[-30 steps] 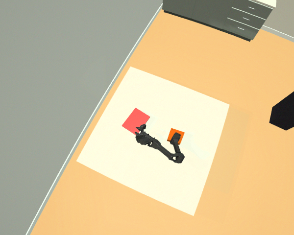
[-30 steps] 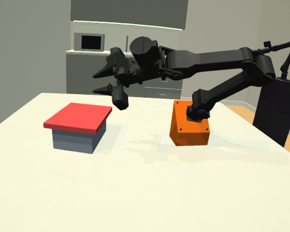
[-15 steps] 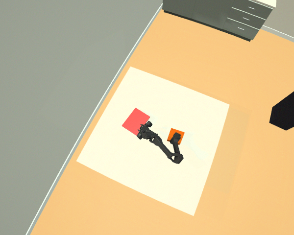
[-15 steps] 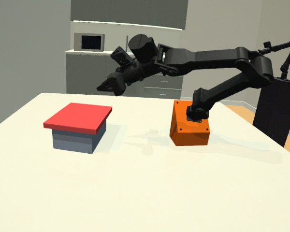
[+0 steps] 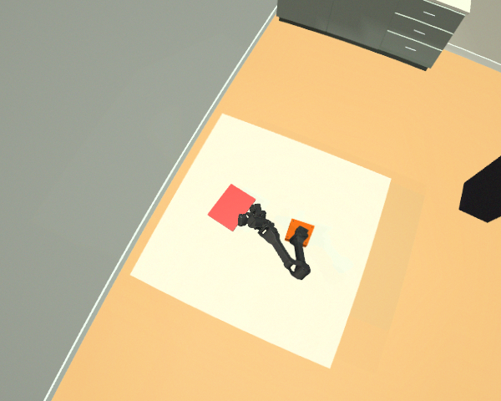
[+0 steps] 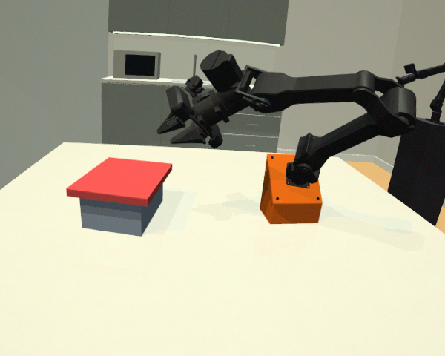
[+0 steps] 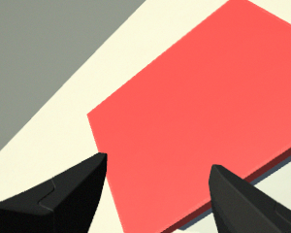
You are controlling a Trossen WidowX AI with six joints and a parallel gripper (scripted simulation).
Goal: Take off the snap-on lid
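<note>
My gripper tip is now 120 mm above the red lid, 100 mm short of it and 50 mm to the left of it. From my gripper tip the other things lie so: storage box 160 mm below, 100 mm ahead, 50 mm to the right.
</note>
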